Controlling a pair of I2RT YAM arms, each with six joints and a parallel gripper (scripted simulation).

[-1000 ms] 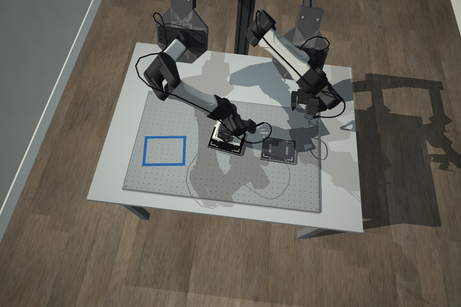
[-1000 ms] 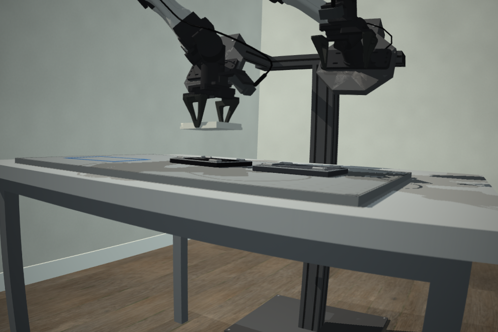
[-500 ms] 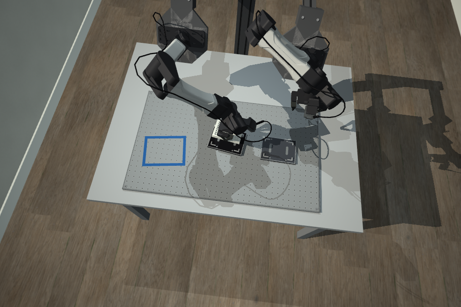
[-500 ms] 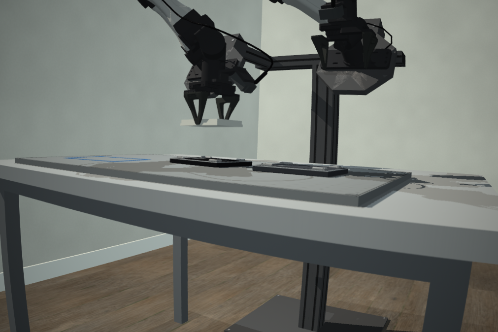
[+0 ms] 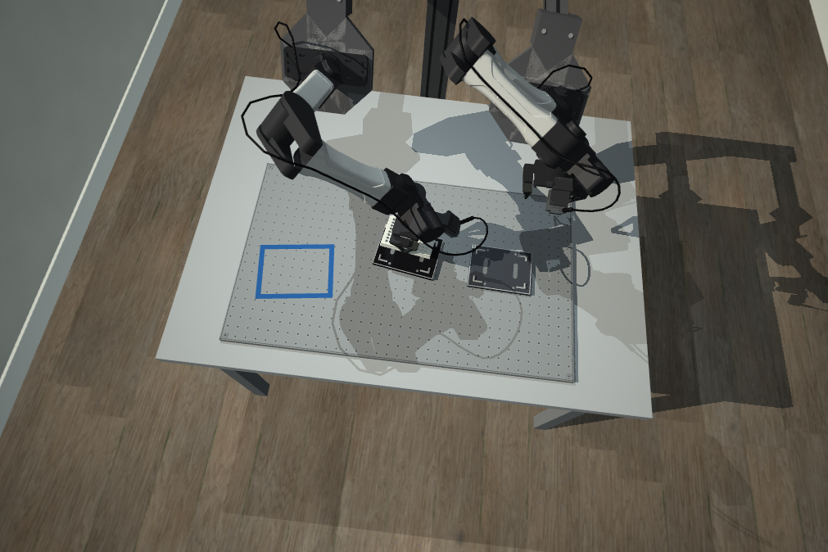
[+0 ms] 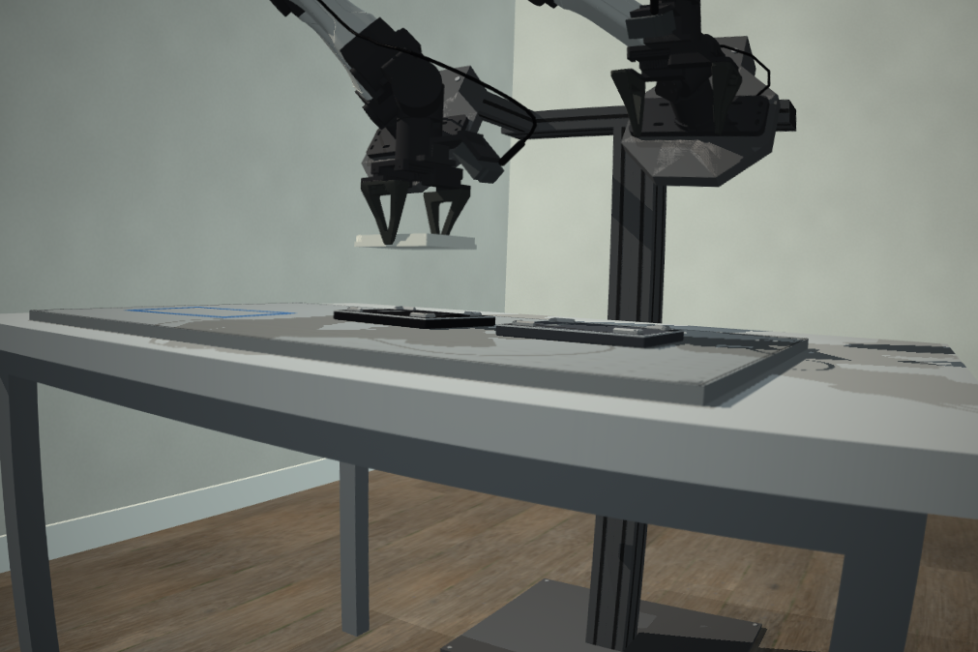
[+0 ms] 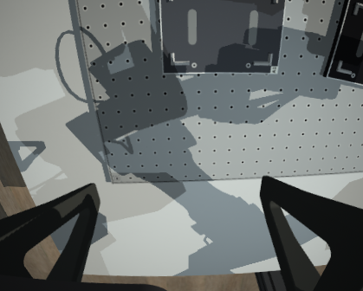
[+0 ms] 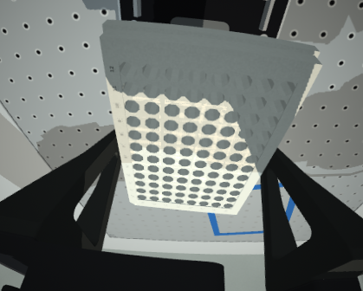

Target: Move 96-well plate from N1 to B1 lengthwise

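Right now my right hand is right at the white 96-well plate. Round my right hand: grey nest N1 (250 mm to the left, 100 mm below, 10 mm ahead); black nest (100 mm below).
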